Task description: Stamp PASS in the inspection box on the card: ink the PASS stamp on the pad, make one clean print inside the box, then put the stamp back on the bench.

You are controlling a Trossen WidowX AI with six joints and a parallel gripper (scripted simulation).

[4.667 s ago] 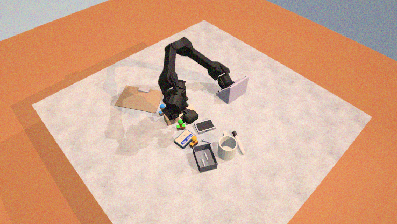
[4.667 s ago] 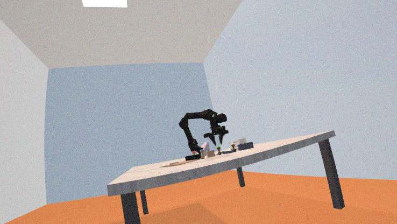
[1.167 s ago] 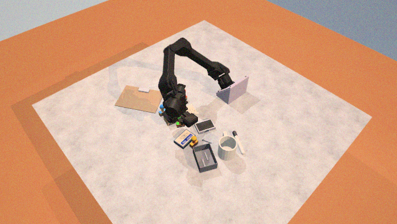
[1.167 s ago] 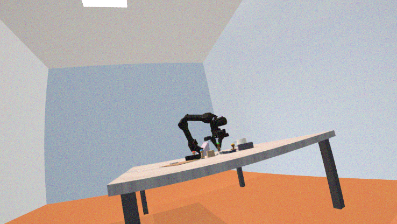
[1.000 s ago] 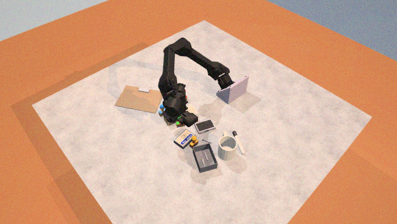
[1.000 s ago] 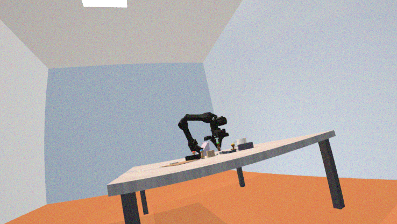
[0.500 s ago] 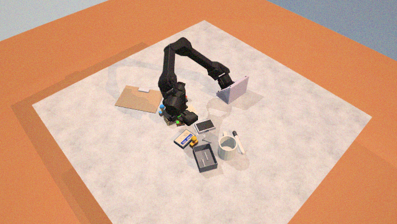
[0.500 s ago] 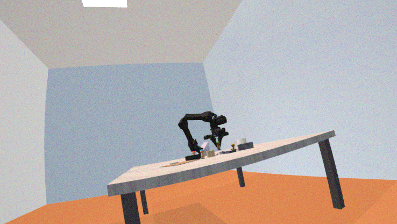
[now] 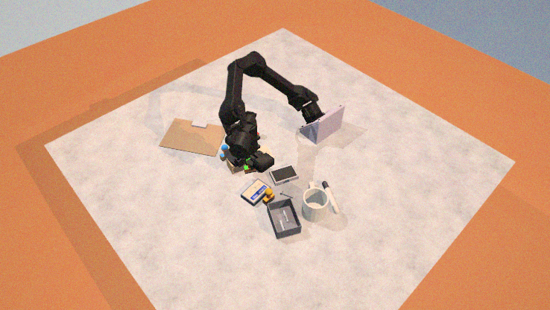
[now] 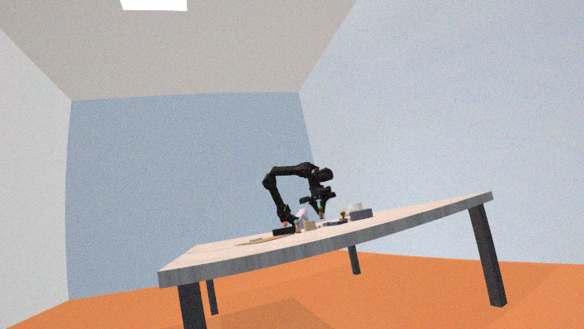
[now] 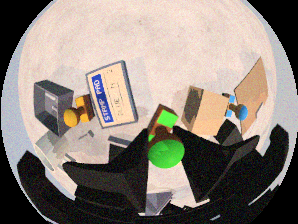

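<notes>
My gripper tip is 100 mm past the ink pad, 60 mm to the right of it and 60 mm above it. Round my gripper tip: green-knobbed stamp right at my gripper tip; cardboard box 70 mm to the right, 40 mm below, 10 mm ahead; yellow-knobbed stamp 110 mm to the left, 50 mm below, 10 mm ahead.
</notes>
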